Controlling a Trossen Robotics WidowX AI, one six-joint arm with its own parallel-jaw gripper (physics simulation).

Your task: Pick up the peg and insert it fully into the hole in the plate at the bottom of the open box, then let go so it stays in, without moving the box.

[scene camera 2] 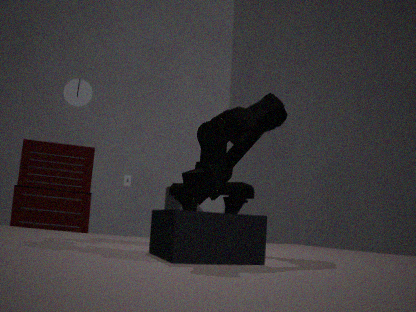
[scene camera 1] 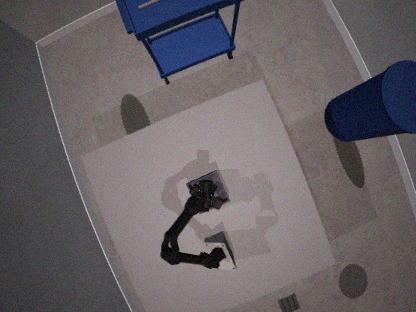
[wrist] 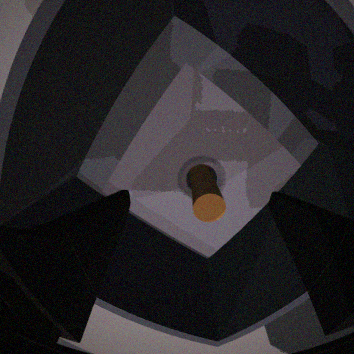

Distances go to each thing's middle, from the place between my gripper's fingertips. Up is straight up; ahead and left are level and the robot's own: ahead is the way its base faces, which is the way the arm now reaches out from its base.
Now: the dark box (scene camera 2: 178, 236) 10 mm to the right of my hand, 10 mm below it and 10 mm ahead of it. Round my hand: peg (wrist: 208, 205) 10 mm to the right, 10 mm below, 10 mm ahead.
